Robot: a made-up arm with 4 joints.
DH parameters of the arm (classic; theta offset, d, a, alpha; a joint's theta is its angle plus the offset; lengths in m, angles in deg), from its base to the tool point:
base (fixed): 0 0.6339 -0.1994 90
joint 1: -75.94 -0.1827 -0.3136 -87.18
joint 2: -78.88 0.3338 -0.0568 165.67
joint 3: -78.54 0.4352 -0.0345 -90
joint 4: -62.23 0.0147 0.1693 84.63
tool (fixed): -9.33 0.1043 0 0
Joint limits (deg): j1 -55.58..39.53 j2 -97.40..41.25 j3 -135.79..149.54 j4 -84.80..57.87
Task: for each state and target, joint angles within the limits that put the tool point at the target. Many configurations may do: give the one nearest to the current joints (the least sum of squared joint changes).
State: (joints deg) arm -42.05 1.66 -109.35 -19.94
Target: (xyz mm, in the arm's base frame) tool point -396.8 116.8 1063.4
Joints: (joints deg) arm -25.23 4.98 -120.10 -24.46
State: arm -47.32 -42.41 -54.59 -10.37
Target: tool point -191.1 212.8 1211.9
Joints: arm -40.91 -26.98 -60.60 -17.33
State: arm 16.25 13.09 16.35 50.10
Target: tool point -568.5 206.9 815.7
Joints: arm 15.26 8.55 -5.99 56.74
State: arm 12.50 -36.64 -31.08 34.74
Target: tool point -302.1 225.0 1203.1
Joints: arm -31.21 -14.59 -28.52 -2.43
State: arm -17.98 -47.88 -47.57 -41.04
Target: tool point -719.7 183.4 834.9
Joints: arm 28.80 -35.33 -84.57 -29.42
